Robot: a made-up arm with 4 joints.
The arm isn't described. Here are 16 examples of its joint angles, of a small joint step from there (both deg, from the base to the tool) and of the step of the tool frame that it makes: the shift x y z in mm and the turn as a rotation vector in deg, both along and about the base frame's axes.
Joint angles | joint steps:
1: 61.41 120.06 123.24 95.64 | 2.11 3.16 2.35 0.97
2: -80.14 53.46 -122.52 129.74 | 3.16 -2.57 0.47 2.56
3: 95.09 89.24 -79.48 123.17 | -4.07 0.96 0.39 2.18
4: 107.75 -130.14 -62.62 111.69 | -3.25 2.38 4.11 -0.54
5: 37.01 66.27 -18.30 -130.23 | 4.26 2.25 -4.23 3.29
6: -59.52 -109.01 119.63 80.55 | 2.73 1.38 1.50 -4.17
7: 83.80 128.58 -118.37 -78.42 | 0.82 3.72 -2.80 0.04
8: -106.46 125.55 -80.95 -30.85 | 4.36 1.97 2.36 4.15
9: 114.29 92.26 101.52 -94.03 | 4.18 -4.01 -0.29 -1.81
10: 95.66 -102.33 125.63 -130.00 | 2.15 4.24 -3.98 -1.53
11: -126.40 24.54 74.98 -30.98 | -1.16 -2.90 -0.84 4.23
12: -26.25 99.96 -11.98 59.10 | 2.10 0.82 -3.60 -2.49
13: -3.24 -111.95 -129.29 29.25 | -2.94 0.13 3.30 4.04
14: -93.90 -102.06 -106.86 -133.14 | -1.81 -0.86 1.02 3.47
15: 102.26 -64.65 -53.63 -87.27 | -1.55 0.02 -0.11 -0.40
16: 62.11 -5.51 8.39 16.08 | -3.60 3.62 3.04 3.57
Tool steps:
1: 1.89 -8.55 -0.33 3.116 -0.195 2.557
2: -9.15 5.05 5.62 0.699 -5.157 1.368
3: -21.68 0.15 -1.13 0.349 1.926 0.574
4: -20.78 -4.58 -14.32 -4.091 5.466 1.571
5: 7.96 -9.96 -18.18 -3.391 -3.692 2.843
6: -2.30 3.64 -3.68 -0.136 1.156 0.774
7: 14.67 3.19 8.87 -1.721 -2.663 3.933
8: -25.47 6.99 0.95 -4.499 -6.235 -0.127
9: 6.52 1.63 3.82 1.688 -5.954 -4.039
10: 2.02 -11.42 1.21 3.717 -1.600 3.853
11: 4.67 -9.40 7.84 -0.313 3.531 5.274
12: -8.41 -7.01 -11.49 4.484 -2.163 1.922
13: -7.83 -2.08 9.66 2.743 7.138 1.649
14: 11.59 -2.11 5.75 0.265 5.281 -0.140
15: -10.10 0.44 -3.25 0.182 1.306 0.299
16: -14.19 10.19 2.66 0.413 0.528 -0.118
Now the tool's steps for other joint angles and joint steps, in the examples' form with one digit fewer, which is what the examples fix.
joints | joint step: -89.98 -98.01 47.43 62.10 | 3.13 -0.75 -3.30 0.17
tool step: -10.7 1.8 7.3 -3.27 -3.73 0.78
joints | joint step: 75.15 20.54 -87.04 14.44 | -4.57 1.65 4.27 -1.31
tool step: -16.3 0.9 -1.0 3.17 1.07 0.87
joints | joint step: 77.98 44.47 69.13 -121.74 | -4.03 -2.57 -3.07 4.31
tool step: 2.4 -3.7 -19.1 -0.24 8.99 -4.28
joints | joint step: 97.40 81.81 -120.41 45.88 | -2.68 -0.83 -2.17 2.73
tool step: -13.5 0.7 4.1 -2.54 0.70 0.33
